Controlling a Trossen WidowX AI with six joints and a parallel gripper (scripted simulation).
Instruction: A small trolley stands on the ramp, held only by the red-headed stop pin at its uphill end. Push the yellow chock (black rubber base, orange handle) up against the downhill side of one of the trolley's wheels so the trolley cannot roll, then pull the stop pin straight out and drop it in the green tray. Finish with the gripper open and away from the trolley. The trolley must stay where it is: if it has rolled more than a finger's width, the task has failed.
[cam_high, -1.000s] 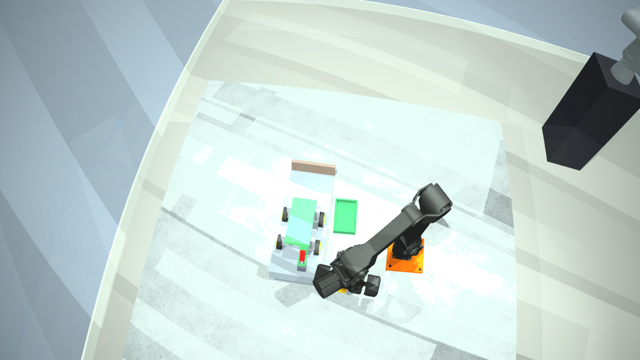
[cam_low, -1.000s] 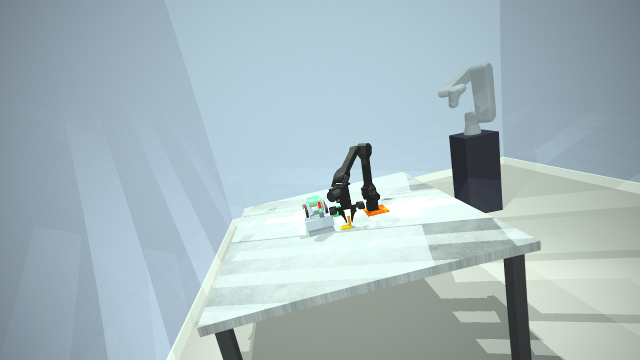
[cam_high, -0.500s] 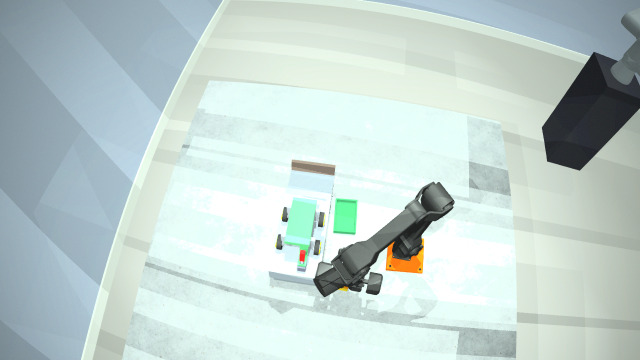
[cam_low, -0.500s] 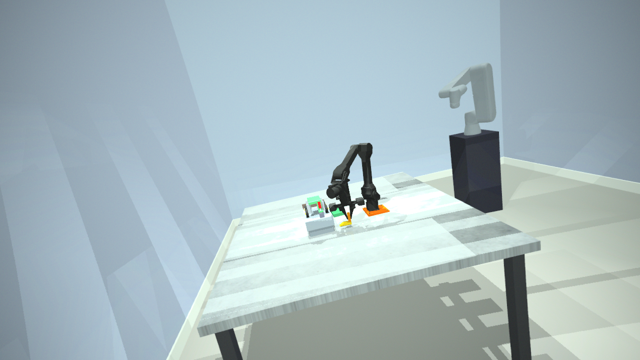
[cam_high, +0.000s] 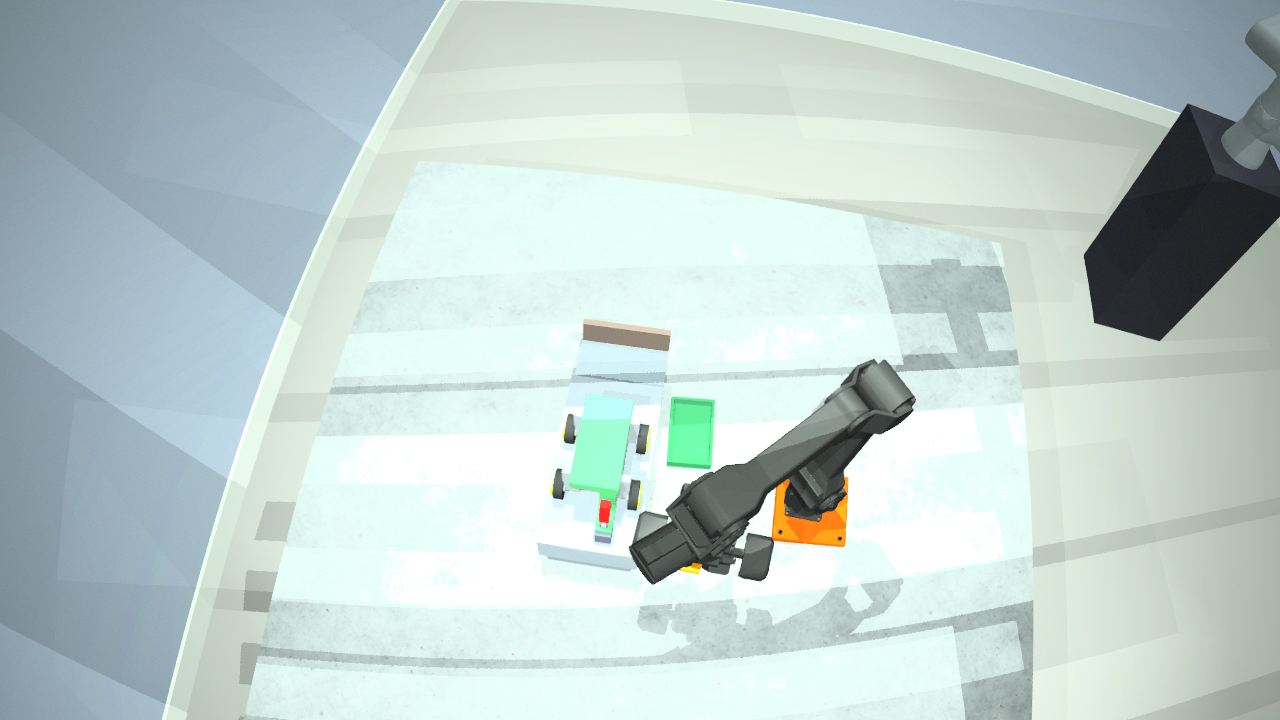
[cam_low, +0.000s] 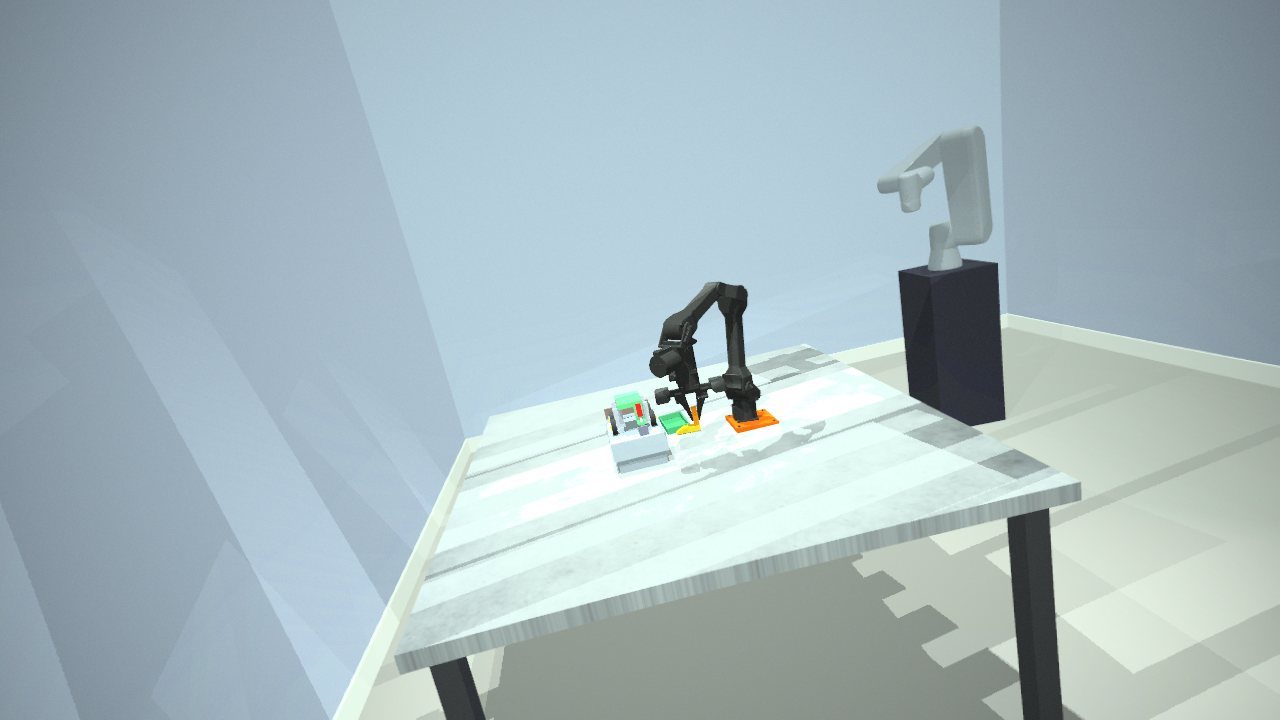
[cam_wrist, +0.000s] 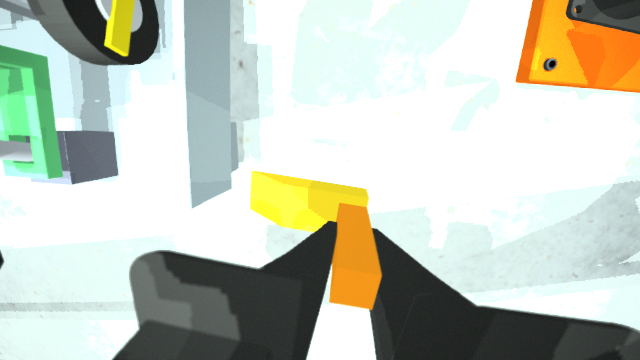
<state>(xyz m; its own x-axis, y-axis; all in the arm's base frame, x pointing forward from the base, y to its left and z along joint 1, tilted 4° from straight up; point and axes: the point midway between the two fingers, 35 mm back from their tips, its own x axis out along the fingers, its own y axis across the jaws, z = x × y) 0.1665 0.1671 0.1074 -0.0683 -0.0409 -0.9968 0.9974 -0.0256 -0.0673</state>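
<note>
The red-headed stop pin lies 140 mm ahead of my gripper tip, 30 mm to the right of it and 30 mm above it. Round my gripper tip: yellow chock (20 mm ahead, 10 mm below); then green-topped trolley (170 mm ahead, 130 mm to the right, 10 mm above); then grey ramp block (170 mm ahead, 140 mm to the right, 50 mm below).
</note>
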